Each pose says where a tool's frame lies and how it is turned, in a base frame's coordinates. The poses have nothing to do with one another.
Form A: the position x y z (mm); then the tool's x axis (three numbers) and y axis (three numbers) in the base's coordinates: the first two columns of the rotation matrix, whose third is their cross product.
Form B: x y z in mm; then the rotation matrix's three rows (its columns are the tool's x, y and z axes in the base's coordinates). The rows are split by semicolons. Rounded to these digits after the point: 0 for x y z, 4 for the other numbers.
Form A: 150 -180 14 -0.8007 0.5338 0.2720 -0.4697 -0.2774 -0.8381
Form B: 150 -180 14; -0.8007 -0.4697 -0.3719; 0.5338 -0.2774 -0.7988; 0.2720 -0.8381 0.4728
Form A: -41 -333 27 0.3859 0.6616 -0.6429 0.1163 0.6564 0.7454
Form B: -41 -333 27; 0.3859 0.1163 0.9152; 0.6616 0.6564 -0.3624; -0.6429 0.7454 0.1764
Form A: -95 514 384 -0.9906 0.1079 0.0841 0.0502 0.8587 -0.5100
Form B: -95 514 384; -0.9906 0.0502 -0.1272; 0.1079 0.8587 -0.5010; 0.0841 -0.5100 -0.8560
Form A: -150 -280 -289 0.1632 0.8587 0.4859 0.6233 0.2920 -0.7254
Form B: -150 -280 -289; 0.1632 0.6233 -0.7648; 0.8587 0.2920 0.4212; 0.4859 -0.7254 -0.4876
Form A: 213 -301 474 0.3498 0.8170 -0.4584 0.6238 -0.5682 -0.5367
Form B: 213 -301 474; 0.3498 0.6238 -0.6989; 0.8170 -0.5682 -0.0982; -0.4584 -0.5367 -0.7084
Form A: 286 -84 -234 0.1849 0.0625 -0.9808 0.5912 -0.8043 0.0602
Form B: 286 -84 -234; 0.1849 0.5912 -0.7851; 0.0625 -0.8043 -0.5910; -0.9808 0.0602 -0.1857
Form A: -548 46 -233 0.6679 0.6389 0.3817 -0.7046 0.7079 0.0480
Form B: -548 46 -233; 0.6679 -0.7046 -0.2395; 0.6389 0.7079 -0.3010; 0.3817 0.0480 0.9230
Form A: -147 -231 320 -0.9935 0.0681 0.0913 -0.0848 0.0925 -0.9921
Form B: -147 -231 320; -0.9935 -0.0848 -0.0760; 0.0681 0.0925 -0.9934; 0.0913 -0.9921 -0.0861
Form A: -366 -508 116 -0.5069 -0.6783 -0.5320 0.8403 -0.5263 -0.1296
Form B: -366 -508 116; -0.5069 0.8403 -0.1921; -0.6783 -0.5263 -0.5127; -0.5320 -0.1296 0.8368
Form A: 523 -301 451 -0.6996 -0.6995 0.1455 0.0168 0.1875 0.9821
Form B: 523 -301 451; -0.6996 0.0168 -0.7143; -0.6995 0.1875 0.6895; 0.1455 0.9821 -0.1194
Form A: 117 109 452 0.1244 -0.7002 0.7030 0.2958 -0.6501 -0.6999
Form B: 117 109 452; 0.1244 0.2958 0.9471; -0.7002 -0.6501 0.2950; 0.7030 -0.6999 0.1262
